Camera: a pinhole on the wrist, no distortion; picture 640 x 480 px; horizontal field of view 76.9 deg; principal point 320.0 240.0 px. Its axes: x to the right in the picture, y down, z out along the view. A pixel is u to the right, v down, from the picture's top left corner.
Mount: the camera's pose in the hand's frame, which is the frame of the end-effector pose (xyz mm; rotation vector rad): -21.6 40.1 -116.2 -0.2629 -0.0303 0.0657
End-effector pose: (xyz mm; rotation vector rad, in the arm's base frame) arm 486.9 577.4 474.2 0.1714 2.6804 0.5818
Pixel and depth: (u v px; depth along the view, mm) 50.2 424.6 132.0
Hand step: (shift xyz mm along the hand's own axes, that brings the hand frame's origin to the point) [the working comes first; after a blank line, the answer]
In the camera's frame: -88.4 60.5 132.0

-118.5 126.4 -6.4
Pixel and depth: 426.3 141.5 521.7
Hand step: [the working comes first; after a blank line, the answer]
In the camera's frame: 137.6 -127.5 521.7

103.3 61.7 423.5
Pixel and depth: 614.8 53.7 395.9
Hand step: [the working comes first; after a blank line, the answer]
In the camera's frame: 289.6 -183.0 395.9

263.1 -13.9 319.8
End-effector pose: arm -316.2 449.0 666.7 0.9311 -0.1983 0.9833
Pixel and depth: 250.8 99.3 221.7
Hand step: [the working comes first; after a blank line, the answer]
In the camera's frame: -38.1 -77.4 221.7

-63.4 20.3 117.1
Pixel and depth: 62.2 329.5 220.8
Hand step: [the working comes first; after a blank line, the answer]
In the camera's frame: -141.2 49.0 220.8

-174.0 134.7 81.1
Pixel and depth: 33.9 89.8 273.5
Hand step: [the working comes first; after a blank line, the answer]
In the camera's frame: -194.2 -101.9 273.5

-219.6 -0.7 170.2
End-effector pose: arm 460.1 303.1 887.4 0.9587 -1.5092 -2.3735
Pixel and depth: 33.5 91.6 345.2
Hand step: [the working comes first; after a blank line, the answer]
In the camera's frame: -245.4 -127.1 345.2

-271.9 -10.0 244.9
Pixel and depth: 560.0 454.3 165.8
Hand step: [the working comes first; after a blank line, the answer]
In the camera's frame: 98.7 88.2 165.8

65.1 174.7 23.0
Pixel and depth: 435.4 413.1 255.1
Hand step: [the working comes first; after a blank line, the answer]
In the camera's frame: 73.0 109.6 255.1

34.8 216.7 103.0
